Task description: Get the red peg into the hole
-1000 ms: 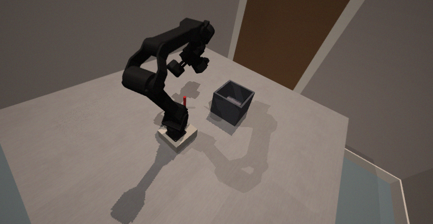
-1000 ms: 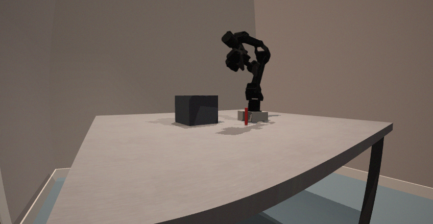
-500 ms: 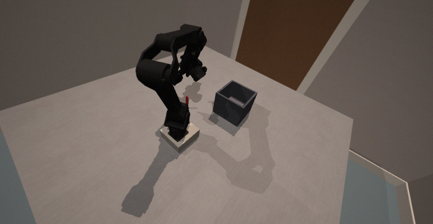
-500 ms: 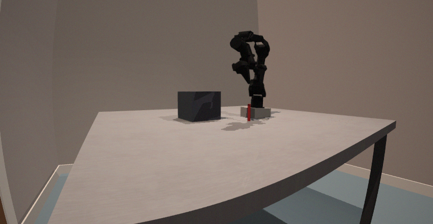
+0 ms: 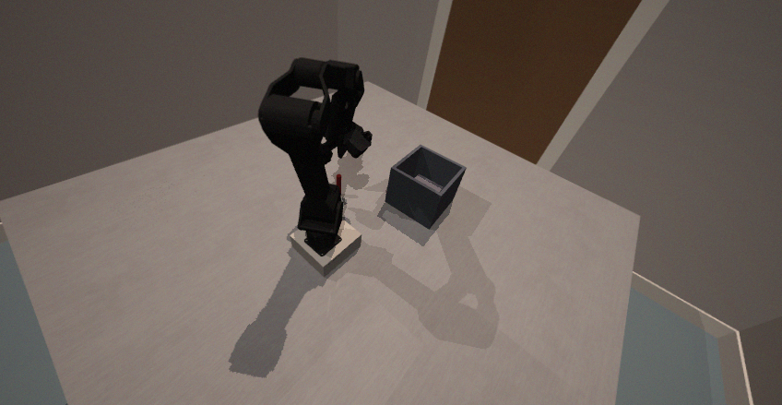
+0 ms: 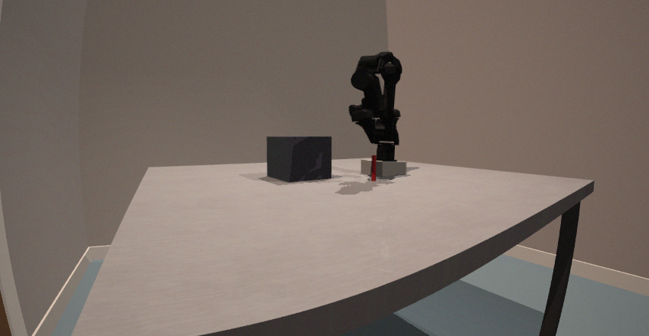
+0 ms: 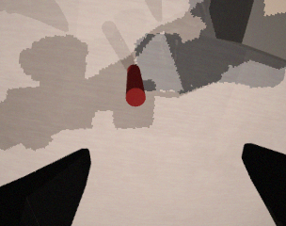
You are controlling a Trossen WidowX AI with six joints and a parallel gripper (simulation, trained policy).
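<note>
The red peg is 2 cm ahead of my gripper tip, 1 cm to the right of it and 8 cm below it. Round my gripper tip: plate: 18 cm ahead, 21 cm to the right, 8 cm below.
</note>
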